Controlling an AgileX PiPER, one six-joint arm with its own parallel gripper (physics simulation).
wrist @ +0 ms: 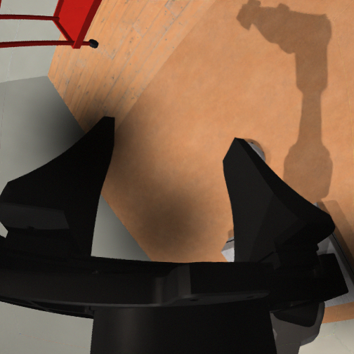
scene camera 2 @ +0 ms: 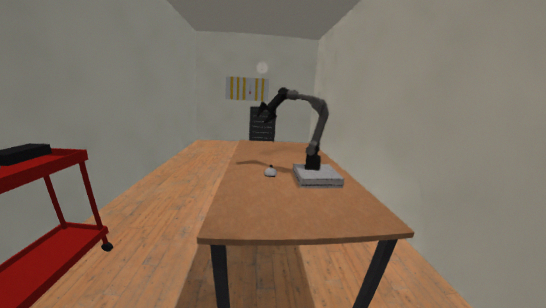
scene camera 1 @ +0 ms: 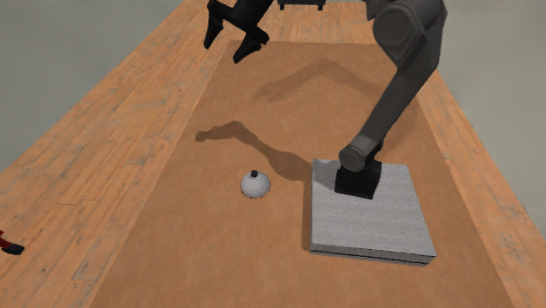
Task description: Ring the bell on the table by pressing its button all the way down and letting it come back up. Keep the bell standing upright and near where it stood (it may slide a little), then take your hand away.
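A silver dome bell [scene camera 1: 255, 186] [scene camera 2: 270, 173] stands upright on the brown table [scene camera 1: 220, 250] [scene camera 2: 300, 215] [wrist: 195, 90]. Its small black button [scene camera 1: 254, 173] sits up on top of the dome. In the wrist view a sliver of the bell [wrist: 258, 148] shows behind the right-hand finger, and its button is hidden. My gripper [scene camera 1: 221, 55] [scene camera 2: 262, 119] [wrist: 173, 140] is open and empty, high above the table, its fingers slanting downward. In scene camera 1 it is beyond the bell and to its left, well apart from it.
The arm's base stands on a grey slab [scene camera 1: 370, 220] [scene camera 2: 320, 176] right of the bell. A red cart [scene camera 2: 50, 244] [wrist: 77, 22] stands on the floor left of the table. A dark cabinet [scene camera 2: 262, 131] stands beyond the table. The arm's shadow lies across the table.
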